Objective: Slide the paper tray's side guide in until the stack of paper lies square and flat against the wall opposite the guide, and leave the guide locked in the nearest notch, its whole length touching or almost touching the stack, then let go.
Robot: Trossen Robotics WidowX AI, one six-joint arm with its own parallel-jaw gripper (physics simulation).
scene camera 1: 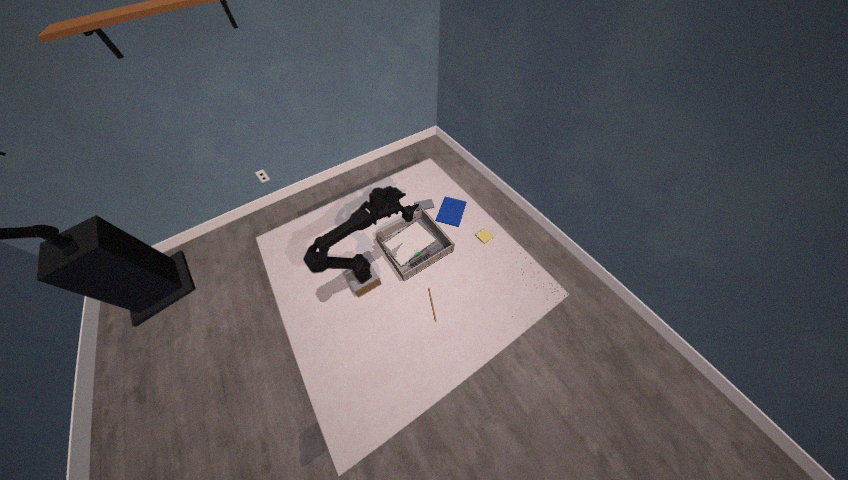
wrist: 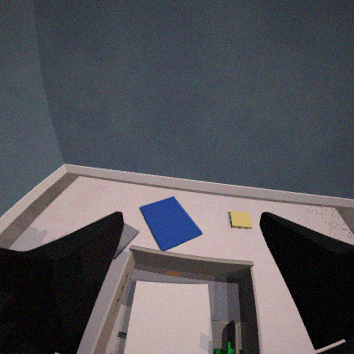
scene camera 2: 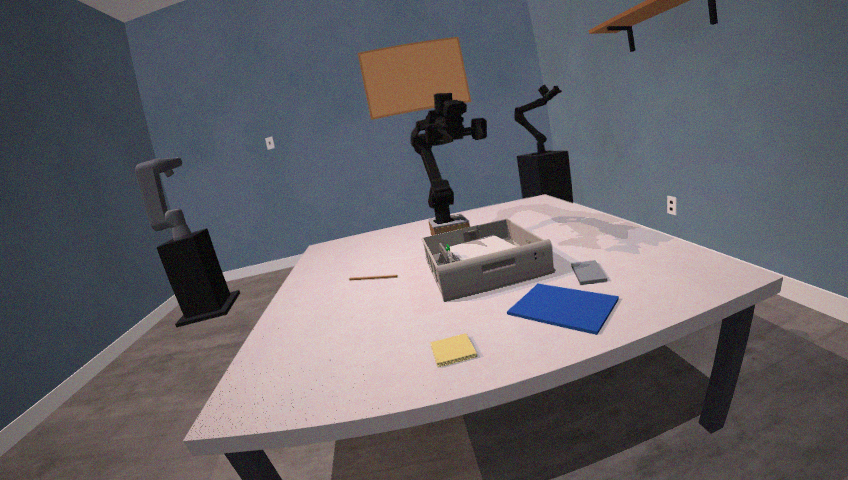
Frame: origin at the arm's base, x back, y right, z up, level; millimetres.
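Seen in the pictures: gripper, fingertip midpoint: (scene camera 1: 412, 199) (wrist: 192, 219) (scene camera 2: 468, 137); arm's base at its link origin: (scene camera 1: 363, 276) (scene camera 2: 443, 220).
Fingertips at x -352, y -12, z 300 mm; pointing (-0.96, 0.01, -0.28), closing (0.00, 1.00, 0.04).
Observation:
Offsets run from my fingertips to a thing's middle.
The grey paper tray @[dx +16, dy +12, dz -335 mm] (scene camera 1: 429, 265) (scene camera 2: 493, 274) (wrist: 192, 257) stands on the table. A white paper stack @[dx +35, dy -12, dz -353 mm] (scene camera 1: 407, 242) (scene camera 2: 484, 245) (wrist: 169, 317) lies in it, looking slightly askew, with a strip of tray floor showing between it and the left wall in the wrist view. The side guide with its green tab @[dx +59, dy +94, dz -339 mm] (scene camera 1: 417, 254) (scene camera 2: 447, 247) (wrist: 228, 349) stands on the other side, near the opposite wall; in the wrist view a gap shows between guide and stack. Its lower part is cut off there. My gripper (scene camera 1: 410, 202) (scene camera 2: 458, 129) (wrist: 192, 219) is wide open and empty, raised above the tray, touching neither guide nor stack.
A blue folder @[dx -330, dy -30, dz -378 mm] (scene camera 1: 451, 211) (scene camera 2: 564, 307) (wrist: 171, 223), a yellow note pad @[dx -338, dy +238, dz -377 mm] (scene camera 1: 483, 236) (scene camera 2: 454, 349) (wrist: 240, 220) and a grey flat item @[dx -234, dy -185, dz -378 mm] (scene camera 1: 424, 204) (scene camera 2: 589, 271) (wrist: 128, 237) lie beyond the tray. A pencil @[dx +174, dy +332, dz -379 mm] (scene camera 1: 432, 304) (scene camera 2: 373, 277) lies beside it on the guide's side.

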